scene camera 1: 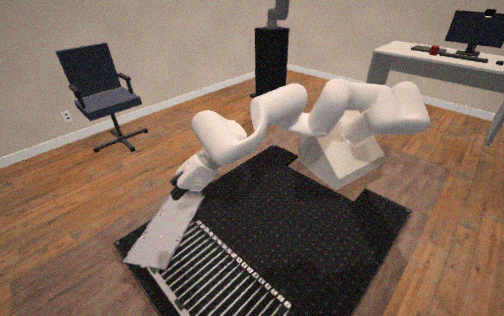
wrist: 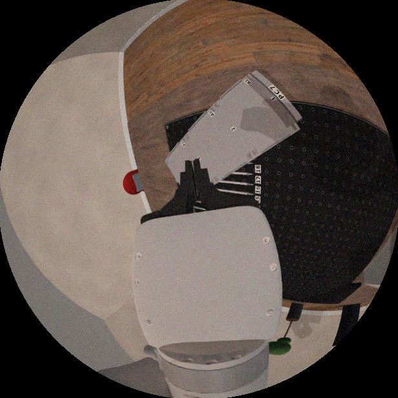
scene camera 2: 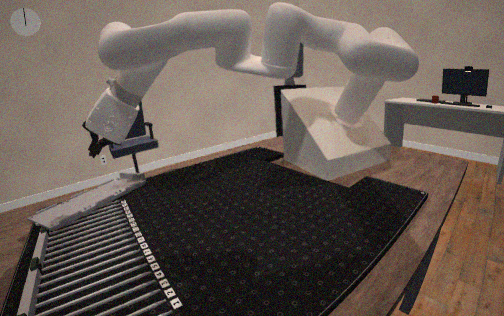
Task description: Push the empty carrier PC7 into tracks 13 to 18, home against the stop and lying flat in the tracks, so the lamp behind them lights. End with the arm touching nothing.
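Frame: origin at the arm's base, x ahead, y left, z up, level; millimetres.
Where they show: gripper, fingertip midpoint: [scene camera 1: 173,196] [scene camera 2: 92,154]; arm's base, origin of the base link: [scene camera 1: 351,134] [scene camera 2: 345,116].
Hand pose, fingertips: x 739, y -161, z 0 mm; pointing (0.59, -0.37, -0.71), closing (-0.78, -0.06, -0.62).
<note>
Each offset is from my fingertips to the top centre of the thing. "pt": to the spot under its first point. Level surfaces: height alone.
The carrier PC7 @[19 mm right, 33 mm ahead, 101 mm down] [scene camera 1: 162,232] [scene camera 2: 82,204] [wrist: 227,132] is a flat grey tray with a raised, labelled end. It lies askew over the high-numbered tracks at the left, tilted in scene camera 2, and is not flat in them. The end away from the arm's base reaches over the pale end rail @[pt 309 mm left, 120 mm ahead, 119 mm down] [scene camera 2: 30,292]. Label 18 [wrist: 257,169] shows beside its edge in the wrist view. My gripper [scene camera 1: 176,187] [scene camera 2: 94,152] [wrist: 193,168] is shut and empty. In scene camera 2 it hangs above the carrier's near end with a gap. The lamp behind tracks 13 to 18 is hidden.
The black perforated mat @[134 mm down] [scene camera 1: 310,240] [scene camera 2: 280,235] [wrist: 320,200] stretches towards the arm's pale base [scene camera 1: 345,160] [scene camera 2: 320,145]. A row of number labels @[pt 410 mm left, 80 mm back, 134 mm down] [scene camera 2: 174,303] runs along the track ends. An office chair [scene camera 1: 107,100] and a desk [scene camera 1: 395,52] [scene camera 2: 445,111] stand farther back.
</note>
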